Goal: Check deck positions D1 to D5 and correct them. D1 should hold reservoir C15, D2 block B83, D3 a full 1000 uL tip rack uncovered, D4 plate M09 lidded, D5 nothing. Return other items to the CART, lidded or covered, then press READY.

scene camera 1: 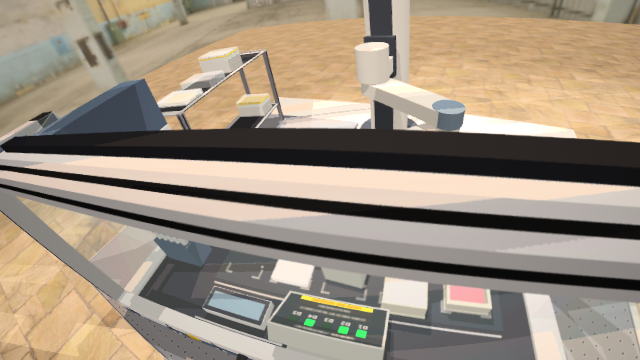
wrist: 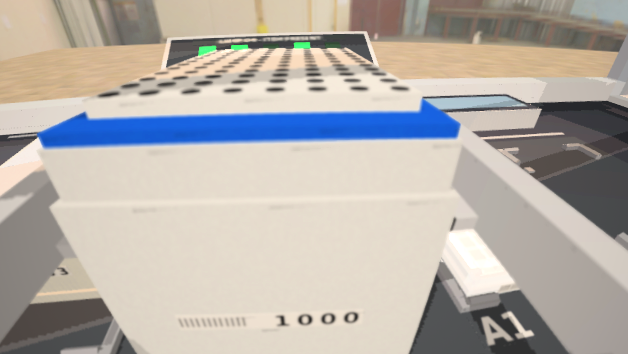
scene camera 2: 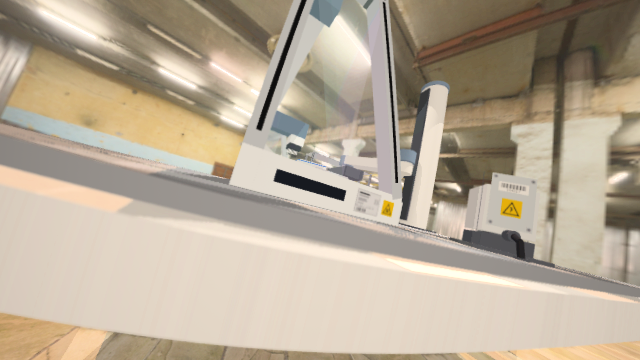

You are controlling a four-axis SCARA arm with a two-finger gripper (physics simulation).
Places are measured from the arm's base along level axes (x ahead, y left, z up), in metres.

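Pixels of known places: gripper, fingertip midpoint: [wrist: 275, 141].
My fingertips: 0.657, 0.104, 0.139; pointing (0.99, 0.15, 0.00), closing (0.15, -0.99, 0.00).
Note:
For each thing: its top centre in the pictures, then the offset to it from my fingertips, as dx, dy, dz. "spot": a spot on its surface instead.
- white tip rack marked 1000, middle of its top: [wrist: 270, 52] [scene camera 2: 310, 162] +0.006, +0.000, +0.032
- pink-topped reservoir, middle of its top: [scene camera 1: 467, 276] -0.021, +0.247, -0.041
- pale block, middle of its top: [scene camera 1: 406, 276] +0.027, +0.132, -0.024
- cart, surface spot: [scene camera 1: 273, 85] spot: -0.620, -0.626, +0.064
A white tip rack marked 1000 [wrist: 250, 250], with a blue band and rows of dark holes on its uncovered top, fills the wrist view. A grey box-shaped part [scene camera 1: 345, 276] shows at D3 under the hood beam. My gripper [wrist: 275, 141] is open, its fingers apart from the rack on either side. Whether the rack's hidden base touches the deck, I cannot tell. A pink-topped reservoir [scene camera 1: 467, 295] is at D1, a pale block [scene camera 1: 405, 297] at D2, and a white plate [scene camera 1: 292, 273] [wrist: 477, 262] at D4. Corner brackets mark D5 [scene camera 1: 257, 274].
The lamp panel [scene camera 1: 330, 325] [wrist: 182, 50] shows D1, D2 and D4 green, D3 and D5 dark. A blue screen [scene camera 1: 237, 305] [wrist: 480, 103] is beside it. The cart [scene camera 1: 273, 85] holds yellow-banded boxes [scene camera 1: 220, 60] [scene camera 1: 253, 105] and flat items. The hood beam [scene camera 1: 320, 142] crosses scene camera 1.

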